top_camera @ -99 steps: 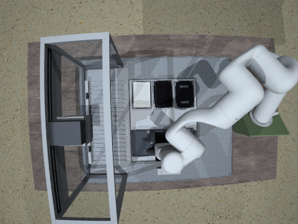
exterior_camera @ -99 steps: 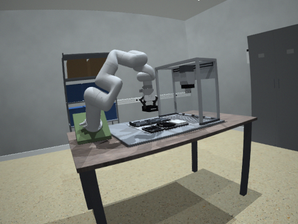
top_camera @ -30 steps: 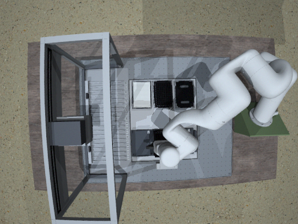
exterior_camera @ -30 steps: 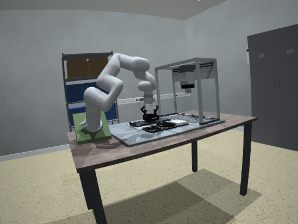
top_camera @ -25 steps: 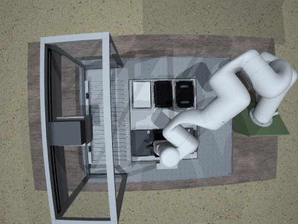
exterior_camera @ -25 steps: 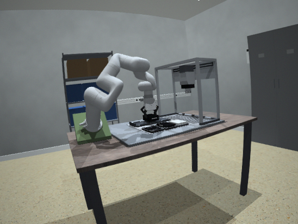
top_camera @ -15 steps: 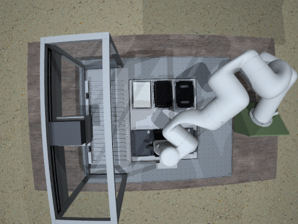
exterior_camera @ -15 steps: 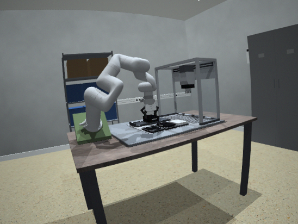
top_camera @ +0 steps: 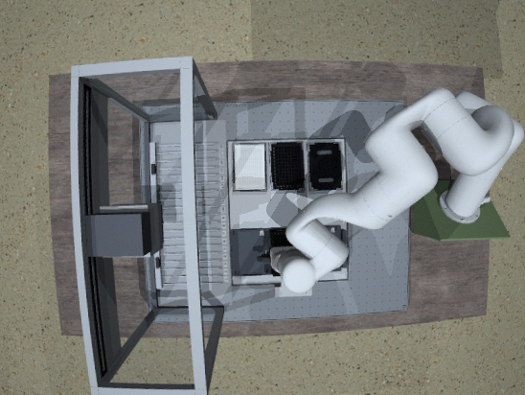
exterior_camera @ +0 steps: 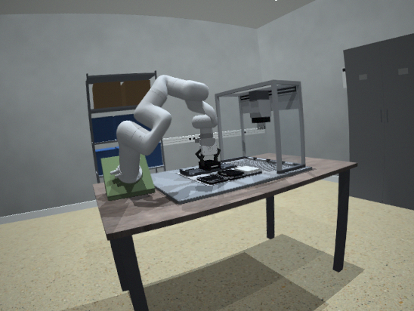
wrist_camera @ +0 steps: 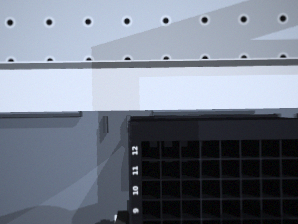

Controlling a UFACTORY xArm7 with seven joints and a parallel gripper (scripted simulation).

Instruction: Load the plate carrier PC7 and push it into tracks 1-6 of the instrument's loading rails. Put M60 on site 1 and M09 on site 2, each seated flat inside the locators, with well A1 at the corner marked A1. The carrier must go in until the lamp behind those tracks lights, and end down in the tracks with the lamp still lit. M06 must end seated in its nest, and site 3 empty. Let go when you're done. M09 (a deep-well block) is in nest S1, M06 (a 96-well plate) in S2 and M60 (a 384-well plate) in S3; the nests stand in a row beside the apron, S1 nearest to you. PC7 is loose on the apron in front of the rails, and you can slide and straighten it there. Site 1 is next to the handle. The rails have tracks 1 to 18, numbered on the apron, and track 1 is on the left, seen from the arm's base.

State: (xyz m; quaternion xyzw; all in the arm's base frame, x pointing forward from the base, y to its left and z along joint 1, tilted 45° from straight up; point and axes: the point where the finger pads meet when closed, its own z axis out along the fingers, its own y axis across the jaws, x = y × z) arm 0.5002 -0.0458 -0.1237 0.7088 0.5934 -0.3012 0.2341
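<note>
Now: hand 1 cm above the black deep-well block M09. Round my hand: pale 384-well plate M60: 25 cm to the right, 7 cm ahead, 2 cm below; then dark plate carrier PC7: 3 cm below, 1 cm behind; then nest S3: 25 cm to the right, 7 cm ahead, 4 cm below.
</note>
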